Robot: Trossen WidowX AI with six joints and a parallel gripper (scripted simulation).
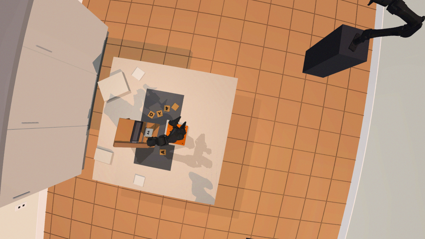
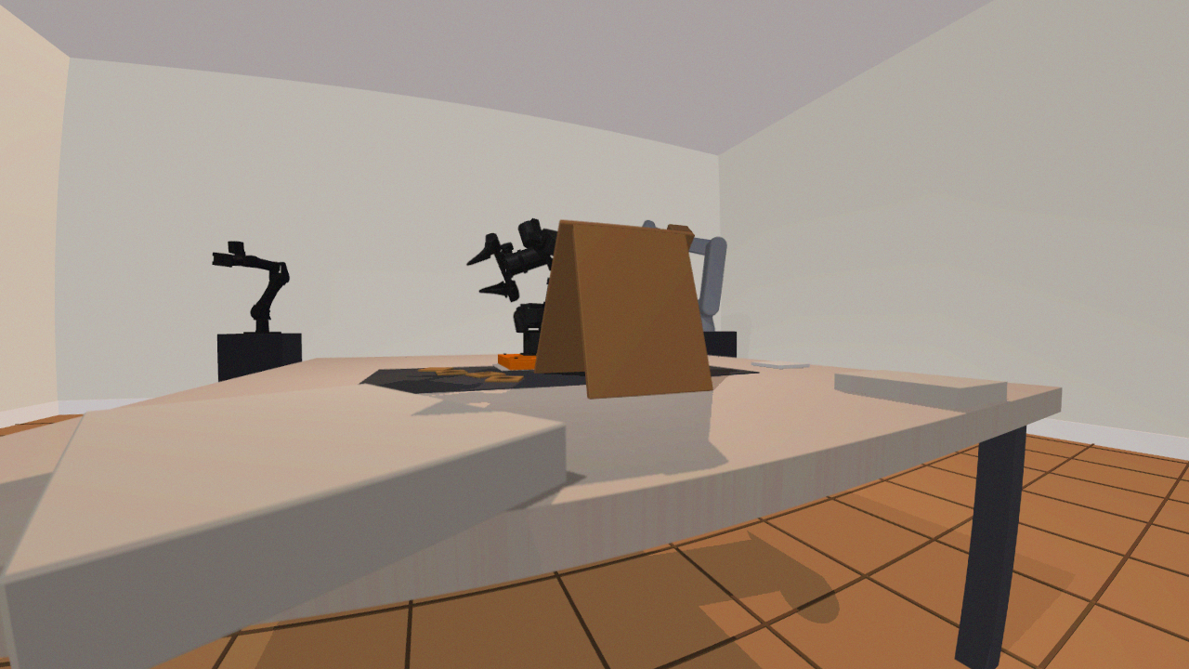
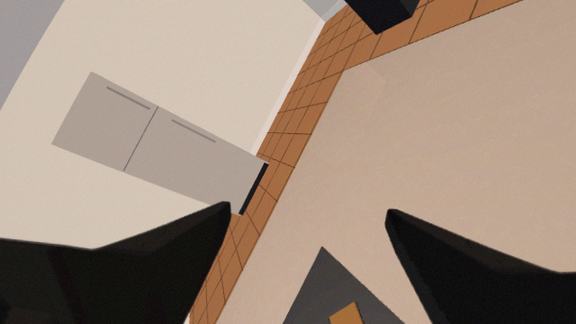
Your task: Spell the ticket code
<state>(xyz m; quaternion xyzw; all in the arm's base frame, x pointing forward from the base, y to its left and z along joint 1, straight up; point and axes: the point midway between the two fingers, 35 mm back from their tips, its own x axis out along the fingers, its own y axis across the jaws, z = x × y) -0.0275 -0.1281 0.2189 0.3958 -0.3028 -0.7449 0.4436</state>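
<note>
My gripper tip is now 34 cm short of the white ticket, 20 cm to the right of it and 16 cm above it. Also, from my gripper tip: tile marked d (37 cm ahead, 3 cm to the left, 23 cm below); then tile marked y (29 cm ahead, 23 cm below); then blank tile (15 cm ahead, 9 cm to the right, 23 cm below).
</note>
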